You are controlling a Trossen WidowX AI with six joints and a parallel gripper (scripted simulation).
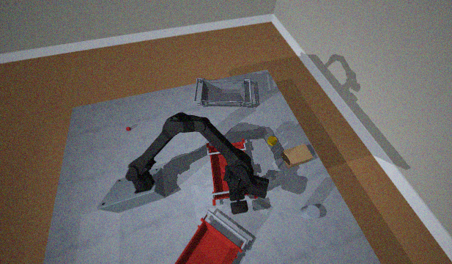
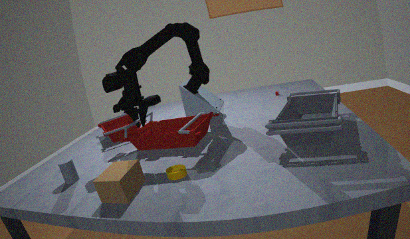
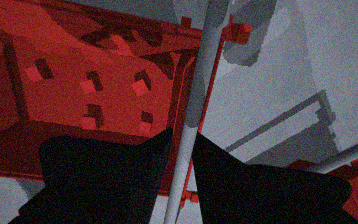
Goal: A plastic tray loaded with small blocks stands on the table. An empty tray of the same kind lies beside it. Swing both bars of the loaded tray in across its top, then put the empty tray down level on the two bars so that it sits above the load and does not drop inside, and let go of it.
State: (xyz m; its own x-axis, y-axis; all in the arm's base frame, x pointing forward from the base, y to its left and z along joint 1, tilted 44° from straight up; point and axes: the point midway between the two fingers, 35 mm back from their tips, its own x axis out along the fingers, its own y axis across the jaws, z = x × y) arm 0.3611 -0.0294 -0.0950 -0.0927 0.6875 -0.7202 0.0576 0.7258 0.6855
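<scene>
Right now my gripper tip is 230 mm to the left of the red tray, 180 mm past it and 20 mm above it. From my gripper tip the other things lie so: tan box: 360 mm ahead, 110 mm to the left, 40 mm below; grey cylinder: 300 mm ahead, 150 mm to the right, 30 mm below; yellow disc: 270 mm ahead, 230 mm to the left, 60 mm below.
</scene>
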